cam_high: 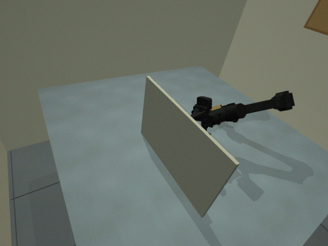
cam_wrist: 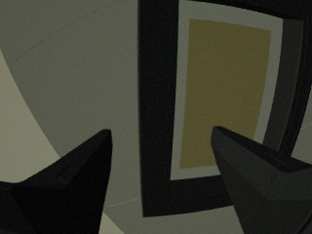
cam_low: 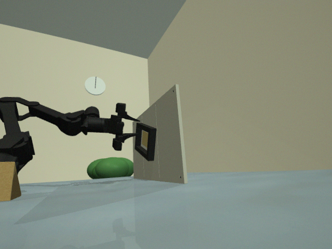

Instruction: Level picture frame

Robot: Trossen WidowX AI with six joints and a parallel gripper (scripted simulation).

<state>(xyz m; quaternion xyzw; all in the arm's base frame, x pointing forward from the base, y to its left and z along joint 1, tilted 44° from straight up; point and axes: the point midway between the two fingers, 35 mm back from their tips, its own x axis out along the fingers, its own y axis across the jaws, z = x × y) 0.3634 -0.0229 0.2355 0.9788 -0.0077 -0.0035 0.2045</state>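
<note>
The picture frame lies 4 cm ahead of my gripper tip, 2 cm to the left of it and 5 cm below it. Also, from my gripper tip: wall panel (5 cm ahead, 6 cm below).
</note>
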